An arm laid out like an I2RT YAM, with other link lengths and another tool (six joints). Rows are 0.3 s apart.
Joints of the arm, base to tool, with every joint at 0 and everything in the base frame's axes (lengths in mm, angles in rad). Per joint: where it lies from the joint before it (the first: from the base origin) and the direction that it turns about. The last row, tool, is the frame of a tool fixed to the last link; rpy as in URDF.
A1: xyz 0.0 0.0 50.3 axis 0 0 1
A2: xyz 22.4 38.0 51.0 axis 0 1 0
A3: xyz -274.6 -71.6 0.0 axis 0 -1 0
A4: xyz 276.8 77.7 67.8 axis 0 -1 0
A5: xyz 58.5 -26.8 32.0 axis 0 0 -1
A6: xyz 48.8 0.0 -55.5 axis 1 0 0
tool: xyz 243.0 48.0 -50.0 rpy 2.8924 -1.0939 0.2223
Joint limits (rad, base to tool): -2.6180..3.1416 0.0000..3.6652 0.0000..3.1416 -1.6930..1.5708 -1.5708..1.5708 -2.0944..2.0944
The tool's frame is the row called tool.
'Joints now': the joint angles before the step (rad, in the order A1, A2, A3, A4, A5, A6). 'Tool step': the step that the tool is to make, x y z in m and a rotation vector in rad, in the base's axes. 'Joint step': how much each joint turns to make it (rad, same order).
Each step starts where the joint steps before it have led.
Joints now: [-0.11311, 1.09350, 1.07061, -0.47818, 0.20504, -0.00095]
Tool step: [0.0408, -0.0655, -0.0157, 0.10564, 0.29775, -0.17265]
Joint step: [-0.12366, 0.54744, 0.64994, -0.42904, 0.00720, 0.07319]
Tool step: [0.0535, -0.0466, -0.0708, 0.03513, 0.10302, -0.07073]
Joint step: [-0.05766, 0.34011, 0.23111, -0.00276, 0.00303, 0.01483]
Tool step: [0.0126, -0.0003, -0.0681, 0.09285, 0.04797, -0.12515]
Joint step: [-0.00215, 0.13956, 0.00079, 0.03384, 0.00465, 0.14736]
